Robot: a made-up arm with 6 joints.
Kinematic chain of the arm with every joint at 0, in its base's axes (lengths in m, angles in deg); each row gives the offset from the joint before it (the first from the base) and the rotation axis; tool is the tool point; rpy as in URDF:
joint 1: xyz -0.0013 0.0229 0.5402 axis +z
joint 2: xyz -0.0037 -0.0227 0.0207 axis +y
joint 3: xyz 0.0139 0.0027 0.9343 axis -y
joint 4: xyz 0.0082 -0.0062 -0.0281 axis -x
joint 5: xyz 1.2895 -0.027 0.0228 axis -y
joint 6: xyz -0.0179 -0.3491 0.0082 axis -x
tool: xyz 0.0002 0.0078 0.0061 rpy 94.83 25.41 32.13
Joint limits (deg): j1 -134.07..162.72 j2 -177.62..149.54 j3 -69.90..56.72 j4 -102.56..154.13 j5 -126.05..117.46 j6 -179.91..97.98
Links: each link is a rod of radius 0.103 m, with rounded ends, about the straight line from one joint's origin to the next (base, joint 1, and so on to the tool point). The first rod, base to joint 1, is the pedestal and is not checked.
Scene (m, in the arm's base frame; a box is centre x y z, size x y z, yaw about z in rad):
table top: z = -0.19
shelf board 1: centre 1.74 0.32 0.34 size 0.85 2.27 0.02 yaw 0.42
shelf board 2: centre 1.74 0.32 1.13 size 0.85 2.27 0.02 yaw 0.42
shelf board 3: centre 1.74 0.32 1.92 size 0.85 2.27 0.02 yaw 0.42
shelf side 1: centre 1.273 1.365 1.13 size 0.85 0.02 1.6 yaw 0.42
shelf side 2: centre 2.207 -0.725 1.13 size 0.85 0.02 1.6 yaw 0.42
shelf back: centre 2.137 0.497 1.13 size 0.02 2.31 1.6 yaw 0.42
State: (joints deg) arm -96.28 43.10 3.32 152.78 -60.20 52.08
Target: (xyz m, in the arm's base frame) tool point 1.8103 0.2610 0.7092
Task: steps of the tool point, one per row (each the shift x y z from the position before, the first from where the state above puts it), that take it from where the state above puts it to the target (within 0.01 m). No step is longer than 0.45 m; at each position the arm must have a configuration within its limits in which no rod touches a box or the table.
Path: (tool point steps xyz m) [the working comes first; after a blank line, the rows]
Joints at the target: -2.65 41.16 12.08 154.13 -60.43 52.05
Straight joint move there: clear.

1: 0.3992 0.0616 0.0308
2: 0.3770 0.1539 0.0309
3: 0.3340 0.2393 0.0318
4: 0.2716 0.3127 0.0323
5: 0.1927 0.3699 0.0326
6: 0.1023 0.4077 0.0325
7: 0.0048 0.4227 0.0333

